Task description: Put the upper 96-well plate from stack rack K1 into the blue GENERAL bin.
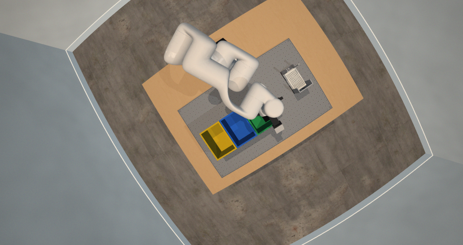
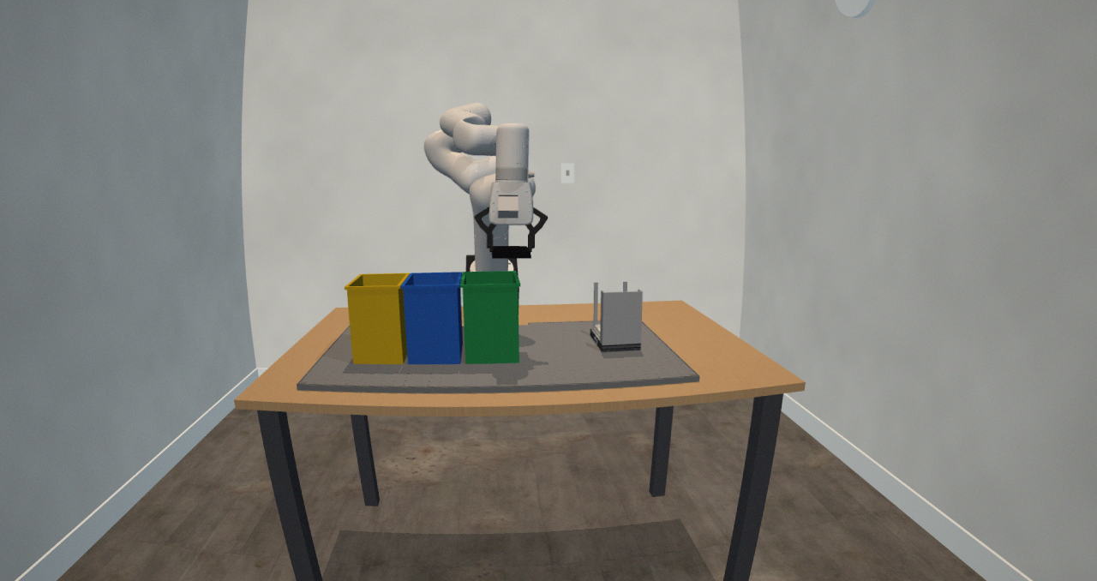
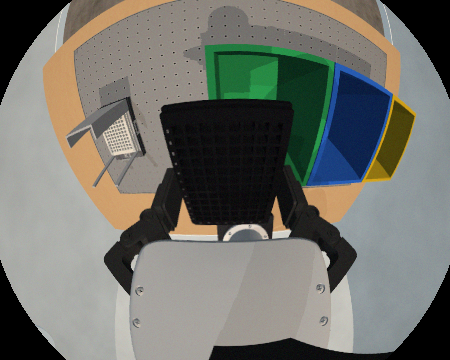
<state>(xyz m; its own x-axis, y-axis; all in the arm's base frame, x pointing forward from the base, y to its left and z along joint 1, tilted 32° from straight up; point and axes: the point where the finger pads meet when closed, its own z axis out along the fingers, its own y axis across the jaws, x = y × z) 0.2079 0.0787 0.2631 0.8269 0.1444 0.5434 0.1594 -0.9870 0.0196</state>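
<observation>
My hand is 50 mm short of the blue bin, 170 mm to the left of it and 160 mm above it. From my hand the other things lie so: black 96-well plate 10 mm below; white plate 80 mm behind, 250 mm to the left, 220 mm below; green bin 30 mm ahead, 40 mm to the right, 160 mm below.
</observation>
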